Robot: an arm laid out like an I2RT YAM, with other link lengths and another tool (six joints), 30 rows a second.
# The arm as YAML. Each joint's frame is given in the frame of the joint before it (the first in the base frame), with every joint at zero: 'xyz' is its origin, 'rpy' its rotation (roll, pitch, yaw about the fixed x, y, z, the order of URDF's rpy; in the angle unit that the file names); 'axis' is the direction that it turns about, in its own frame. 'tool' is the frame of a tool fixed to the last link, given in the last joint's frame.
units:
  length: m
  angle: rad
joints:
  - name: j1
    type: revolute
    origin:
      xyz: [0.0, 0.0, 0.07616]
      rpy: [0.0, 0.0, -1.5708]
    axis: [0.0, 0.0, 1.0]
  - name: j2
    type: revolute
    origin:
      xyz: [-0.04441, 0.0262, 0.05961]
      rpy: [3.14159, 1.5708, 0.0]
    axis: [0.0, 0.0, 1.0]
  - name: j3
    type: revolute
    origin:
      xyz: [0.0, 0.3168, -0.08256]
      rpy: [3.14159, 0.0, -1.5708]
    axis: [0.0, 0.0, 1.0]
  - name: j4
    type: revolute
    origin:
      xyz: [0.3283, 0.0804, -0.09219]
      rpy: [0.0, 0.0, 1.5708]
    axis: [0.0, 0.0, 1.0]
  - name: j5
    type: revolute
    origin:
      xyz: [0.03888, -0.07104, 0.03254]
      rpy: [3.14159, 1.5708, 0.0]
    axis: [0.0, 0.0, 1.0]
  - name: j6
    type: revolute
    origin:
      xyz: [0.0, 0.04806, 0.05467]
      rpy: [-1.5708, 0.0, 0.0]
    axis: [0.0, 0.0, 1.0]
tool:
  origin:
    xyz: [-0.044, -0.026, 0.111]
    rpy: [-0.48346, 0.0, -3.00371]
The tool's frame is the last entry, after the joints.
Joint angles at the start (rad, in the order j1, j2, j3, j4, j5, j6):
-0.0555 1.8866 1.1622 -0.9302 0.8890 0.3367
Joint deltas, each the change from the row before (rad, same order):
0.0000 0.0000 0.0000 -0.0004 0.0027 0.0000
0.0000 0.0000 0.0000 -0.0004 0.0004 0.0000
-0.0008 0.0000 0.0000 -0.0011 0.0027 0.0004
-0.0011 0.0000 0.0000 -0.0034 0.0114 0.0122
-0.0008 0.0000 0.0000 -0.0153 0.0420 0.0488
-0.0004 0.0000 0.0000 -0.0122 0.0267 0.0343
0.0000 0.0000 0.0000 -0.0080 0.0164 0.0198
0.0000 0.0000 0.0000 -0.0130 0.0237 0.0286
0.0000 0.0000 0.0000 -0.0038 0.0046 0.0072
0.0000 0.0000 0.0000 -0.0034 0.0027 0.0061
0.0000 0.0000 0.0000 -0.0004 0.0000 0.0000
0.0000 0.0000 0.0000 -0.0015 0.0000 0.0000
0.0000 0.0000 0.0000 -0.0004 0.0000 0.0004
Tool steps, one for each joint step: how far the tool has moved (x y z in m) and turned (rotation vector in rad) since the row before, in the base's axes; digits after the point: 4 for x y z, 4 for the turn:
0.0000 -0.0002 0.0004 -0.0027 0.0005 0.0002
-0.0001 0.0000 0.0001 -0.0004 0.0004 0.0000
-0.0003 -0.0005 0.0005 -0.0027 0.0009 -0.0008
-0.0009 -0.0009 0.0015 -0.0123 -0.0055 -0.0077
-0.0034 -0.0019 0.0058 -0.0459 -0.0211 -0.0259
-0.0024 -0.0010 0.0037 -0.0296 -0.0142 -0.0170
-0.0014 -0.0005 0.0024 -0.0181 -0.0074 -0.0089
-0.0021 -0.0007 0.0036 -0.0261 -0.0096 -0.0121
-0.0006 -0.0001 0.0007 -0.0052 -0.0020 -0.0031
-0.0005 0.0000 0.0005 -0.0032 -0.0016 -0.0028
0.0000 0.0000 0.0000 0.0000 0.0004 0.0000
-0.0002 0.0000 0.0001 0.0001 0.0015 0.0000
-0.0001 0.0000 0.0000 0.0000 0.0001 -0.0002

